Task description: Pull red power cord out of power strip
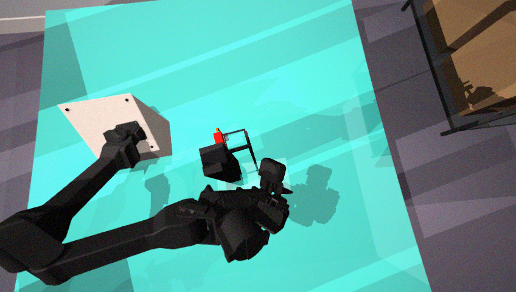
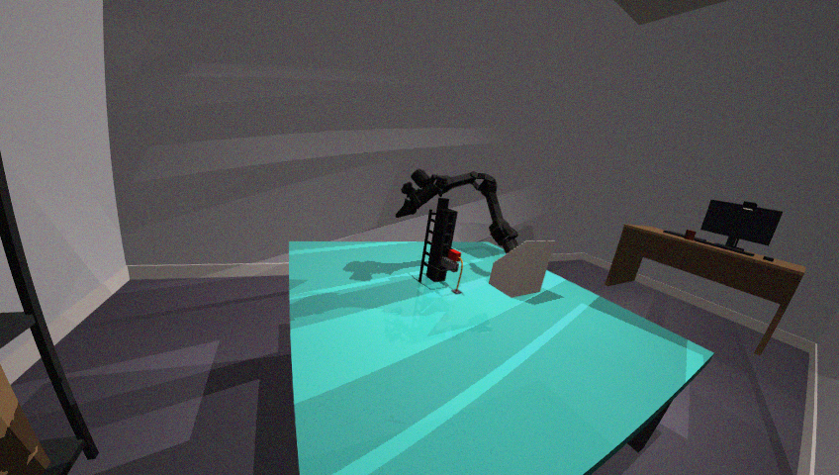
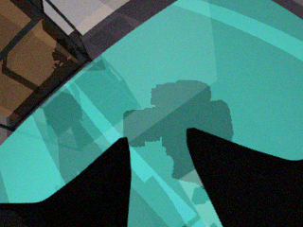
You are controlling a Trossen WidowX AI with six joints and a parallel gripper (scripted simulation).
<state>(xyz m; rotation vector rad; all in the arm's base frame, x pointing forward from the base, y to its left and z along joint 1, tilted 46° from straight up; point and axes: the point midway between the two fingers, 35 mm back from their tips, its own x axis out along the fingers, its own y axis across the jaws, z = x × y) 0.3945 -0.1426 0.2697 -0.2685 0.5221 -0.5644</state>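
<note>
My gripper tip is now 200 mm to the right of the red plug, 160 mm past it and 90 mm above it.
</note>
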